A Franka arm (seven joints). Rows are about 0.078 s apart.
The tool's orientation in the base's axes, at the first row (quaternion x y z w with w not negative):
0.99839, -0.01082, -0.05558, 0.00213
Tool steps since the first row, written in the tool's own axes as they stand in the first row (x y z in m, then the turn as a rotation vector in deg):
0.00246, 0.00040, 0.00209, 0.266, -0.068, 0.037
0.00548, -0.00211, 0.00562, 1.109, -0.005, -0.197
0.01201, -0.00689, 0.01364, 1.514, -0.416, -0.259
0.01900, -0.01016, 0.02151, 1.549, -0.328, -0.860
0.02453, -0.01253, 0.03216, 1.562, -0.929, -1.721
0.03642, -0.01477, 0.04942, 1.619, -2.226, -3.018
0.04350, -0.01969, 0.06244, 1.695, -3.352, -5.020
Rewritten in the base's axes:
0.00220, -0.00046, -0.00235, 0.262, 0.062, -0.067
0.00487, 0.00197, -0.00620, 1.124, -0.019, 0.073
0.01057, 0.00658, -0.01493, 1.542, 0.384, 0.087
0.01671, 0.00968, -0.02354, 1.642, 0.297, 0.681
0.02107, 0.01189, -0.03475, 1.763, 0.900, 1.532
0.03102, 0.01382, -0.05324, 1.991, 2.199, 2.808
0.03671, 0.01854, -0.06699, 2.313, 3.329, 4.783

